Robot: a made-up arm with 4 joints. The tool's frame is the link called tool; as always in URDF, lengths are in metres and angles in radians.
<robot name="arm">
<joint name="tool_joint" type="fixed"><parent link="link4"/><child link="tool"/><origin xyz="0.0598 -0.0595 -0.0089" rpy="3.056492 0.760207 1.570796"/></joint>
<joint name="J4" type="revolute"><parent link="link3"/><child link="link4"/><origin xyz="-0.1 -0.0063 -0.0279" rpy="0.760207 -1.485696 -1.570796"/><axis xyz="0 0 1"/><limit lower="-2.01" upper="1.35" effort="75" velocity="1.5"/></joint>
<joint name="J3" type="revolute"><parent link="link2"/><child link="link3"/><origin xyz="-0.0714 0.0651 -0.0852" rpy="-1.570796 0 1.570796"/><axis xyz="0 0 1"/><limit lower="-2.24" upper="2.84" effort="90" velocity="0.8"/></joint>
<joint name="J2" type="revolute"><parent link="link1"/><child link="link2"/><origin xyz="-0.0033 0.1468 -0.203" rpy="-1.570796 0 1.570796"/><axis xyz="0 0 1"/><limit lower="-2.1" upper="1.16" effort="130" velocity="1.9"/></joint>
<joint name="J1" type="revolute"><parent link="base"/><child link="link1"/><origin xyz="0.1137 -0.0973 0.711" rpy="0 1.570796 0"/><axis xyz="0 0 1"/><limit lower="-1.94" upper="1.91" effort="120" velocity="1.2"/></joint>
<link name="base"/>
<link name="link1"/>
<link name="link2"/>
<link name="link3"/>
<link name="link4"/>
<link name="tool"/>
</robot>
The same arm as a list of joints. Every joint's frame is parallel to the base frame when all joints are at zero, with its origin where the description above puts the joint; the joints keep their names.
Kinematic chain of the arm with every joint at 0, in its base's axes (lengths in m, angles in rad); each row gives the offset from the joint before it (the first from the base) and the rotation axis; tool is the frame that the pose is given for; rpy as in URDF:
J1: xyz 0.1137 -0.0973 0.711 axis +x
J2: xyz -0.203 0.1468 0.0033 axis +z
J3: xyz -0.0651 -0.0714 -0.0852 axis -y
J4: xyz 0.1 0.0279 0.0063 axis 0.689072 -0.061597 -0.72207
tool: xyz 0.037 -0.0556 0.0524 rpy 0 0 3.1416
Joint limits (rad, base to tool): -1.94..1.91 -2.1..1.16 -2.24..2.84 -2.01..1.35

